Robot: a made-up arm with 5 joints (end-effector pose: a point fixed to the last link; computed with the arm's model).
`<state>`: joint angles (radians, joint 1 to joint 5).
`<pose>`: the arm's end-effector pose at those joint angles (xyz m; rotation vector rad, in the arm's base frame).
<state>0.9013 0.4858 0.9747 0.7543 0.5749</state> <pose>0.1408 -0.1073 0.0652 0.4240 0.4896 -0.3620</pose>
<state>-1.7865 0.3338 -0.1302 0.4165 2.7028</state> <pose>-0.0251 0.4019 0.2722 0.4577 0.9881 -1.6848</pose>
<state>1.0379 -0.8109 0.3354 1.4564 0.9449</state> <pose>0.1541 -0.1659 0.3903 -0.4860 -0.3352 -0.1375</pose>
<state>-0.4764 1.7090 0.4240 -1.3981 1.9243</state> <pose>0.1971 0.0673 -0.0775 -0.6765 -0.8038 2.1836</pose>
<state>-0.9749 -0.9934 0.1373 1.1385 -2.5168</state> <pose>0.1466 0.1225 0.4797 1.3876 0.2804 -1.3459</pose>
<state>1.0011 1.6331 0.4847 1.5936 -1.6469</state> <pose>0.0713 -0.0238 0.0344 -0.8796 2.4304 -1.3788</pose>
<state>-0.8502 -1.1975 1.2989 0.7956 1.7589</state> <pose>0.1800 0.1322 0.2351 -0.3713 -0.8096 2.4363</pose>
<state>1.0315 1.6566 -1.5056 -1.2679 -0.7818</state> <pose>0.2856 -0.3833 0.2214 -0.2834 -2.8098 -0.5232</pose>
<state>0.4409 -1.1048 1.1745 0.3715 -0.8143</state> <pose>0.2500 -0.0932 0.2834 0.2526 -1.1789 -1.1544</pose>
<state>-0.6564 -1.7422 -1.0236 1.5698 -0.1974</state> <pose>-0.1612 -0.1742 0.3811 1.2091 -2.4952 0.1071</pose>
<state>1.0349 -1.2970 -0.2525 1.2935 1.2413</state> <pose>0.0495 0.0112 0.5328 -1.6406 -0.8068 0.1112</pose>
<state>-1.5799 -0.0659 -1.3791 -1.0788 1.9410</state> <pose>0.0627 0.0248 0.6380 -0.4146 -2.6325 -1.3568</pose>
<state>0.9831 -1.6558 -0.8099 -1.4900 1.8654</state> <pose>-0.1307 0.2804 0.3108 0.7668 0.1323 0.7925</pose>
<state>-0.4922 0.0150 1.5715 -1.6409 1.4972</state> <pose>0.2171 0.0808 0.1705 -0.8497 -1.6396 1.4430</pose>
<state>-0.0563 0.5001 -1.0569 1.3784 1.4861</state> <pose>0.4467 0.0187 0.3958 -0.5226 -0.6325 1.4177</pose>
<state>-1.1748 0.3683 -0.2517 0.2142 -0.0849</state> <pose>0.2280 0.3944 0.3089 0.7858 -1.0247 0.8997</pose>
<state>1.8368 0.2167 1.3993 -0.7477 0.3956</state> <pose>0.0118 -0.1643 0.0901 -0.6828 -0.3545 -1.4233</pose>
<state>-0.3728 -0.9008 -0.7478 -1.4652 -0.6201</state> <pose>-0.0881 -0.0612 0.5600 -0.7978 1.3908 -0.2299</pose>
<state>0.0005 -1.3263 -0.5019 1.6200 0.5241</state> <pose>-0.0142 -0.0031 0.5156 -0.4224 -1.7413 0.3418</pose>
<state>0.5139 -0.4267 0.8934 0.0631 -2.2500</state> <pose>0.3038 -0.1413 0.2491 1.1173 -0.9006 -2.4698</pose>
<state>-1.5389 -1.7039 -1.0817 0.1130 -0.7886</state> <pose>0.0505 -0.3881 0.3430 -1.9186 0.7723 0.4367</pose>
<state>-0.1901 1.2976 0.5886 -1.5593 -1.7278</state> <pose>0.2857 0.0403 -0.0037 1.1381 -0.7579 -1.3593</pose>
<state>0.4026 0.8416 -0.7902 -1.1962 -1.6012</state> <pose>0.4581 -0.1730 0.3702 1.6780 -2.3325 -0.5316</pose>
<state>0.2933 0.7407 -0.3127 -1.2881 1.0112</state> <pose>0.4709 -0.1274 0.2940 -1.4415 -1.9857 0.2990</pose>
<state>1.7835 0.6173 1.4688 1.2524 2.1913</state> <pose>0.0591 0.0112 0.1552 1.6402 -0.6785 0.2600</pose>
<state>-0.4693 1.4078 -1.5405 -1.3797 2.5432</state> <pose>0.4351 0.1868 0.3283 -2.6592 -1.6605 0.0912</pose>
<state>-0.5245 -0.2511 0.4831 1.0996 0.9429</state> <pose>0.2970 0.1337 0.2594 -0.0479 -0.2560 1.4115</pose>
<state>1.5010 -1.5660 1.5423 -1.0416 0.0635</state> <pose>0.0666 -0.1420 0.3477 -1.8765 -1.9826 -0.4770</pose>
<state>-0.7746 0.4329 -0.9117 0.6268 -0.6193</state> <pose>0.3577 0.2872 0.4382 0.9399 -1.0689 0.0880</pose>
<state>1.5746 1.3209 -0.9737 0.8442 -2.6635</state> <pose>0.0550 -0.4392 0.0799 -0.2422 0.3789 1.9687</pose>
